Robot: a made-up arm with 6 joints. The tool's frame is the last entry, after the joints.
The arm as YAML. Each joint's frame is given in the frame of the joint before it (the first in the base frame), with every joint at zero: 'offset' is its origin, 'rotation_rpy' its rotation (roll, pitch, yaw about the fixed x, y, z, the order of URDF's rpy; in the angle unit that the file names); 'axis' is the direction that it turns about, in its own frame. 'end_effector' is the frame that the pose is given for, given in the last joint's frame.
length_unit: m
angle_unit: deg
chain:
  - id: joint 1
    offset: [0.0, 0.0, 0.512]
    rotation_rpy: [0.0, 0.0, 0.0]
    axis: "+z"
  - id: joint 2
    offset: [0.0, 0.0, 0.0]
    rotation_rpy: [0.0, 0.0, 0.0]
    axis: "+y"
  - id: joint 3
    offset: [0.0, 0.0, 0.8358]
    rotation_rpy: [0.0, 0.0, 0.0]
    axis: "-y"
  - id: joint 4
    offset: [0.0, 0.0, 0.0]
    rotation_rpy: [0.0, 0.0, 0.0]
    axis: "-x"
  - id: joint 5
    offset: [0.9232, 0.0, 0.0]
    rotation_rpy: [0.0, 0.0, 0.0]
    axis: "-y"
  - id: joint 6
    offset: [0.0, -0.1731, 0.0]
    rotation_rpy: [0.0, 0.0, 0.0]
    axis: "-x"
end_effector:
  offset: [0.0, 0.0, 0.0]
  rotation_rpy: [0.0, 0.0, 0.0]
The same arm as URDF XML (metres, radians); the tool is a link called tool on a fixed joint. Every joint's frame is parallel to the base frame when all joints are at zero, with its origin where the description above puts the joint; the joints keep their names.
<robot name="arm">
<joint name="joint 1" type="continuous"><parent link="base"/><child link="link1"/><origin xyz="0.0000 0.0000 0.5120"/><axis xyz="0 0 1"/></joint>
<joint name="joint 2" type="continuous"><parent link="link1"/><child link="link2"/><origin xyz="0.0000 0.0000 0.0000"/><axis xyz="0 1 0"/></joint>
<joint name="joint 3" type="continuous"><parent link="link2"/><child link="link3"/><origin xyz="0.0000 0.0000 0.8358"/><axis xyz="0 -1 0"/></joint>
<joint name="joint 4" type="continuous"><parent link="link3"/><child link="link4"/><origin xyz="0.0000 0.0000 0.0000"/><axis xyz="-1 0 0"/></joint>
<joint name="joint 5" type="continuous"><parent link="link4"/><child link="link5"/><origin xyz="0.9232 0.0000 0.0000"/><axis xyz="0 -1 0"/></joint>
<joint name="joint 6" type="continuous"><parent link="link5"/><child link="link6"/><origin xyz="0.0000 -0.1731 0.0000"/><axis xyz="-1 0 0"/></joint>
<joint name="tool_fixed" type="fixed"><parent link="link6"/><child link="tool"/><origin xyz="0.0000 0.0000 0.0000"/></joint>
<link name="base"/>
<link name="link1"/>
<link name="link2"/>
<link name="link3"/>
<link name="link4"/>
<link name="link5"/>
<link name="link6"/>
<link name="tool"/>
</robot>

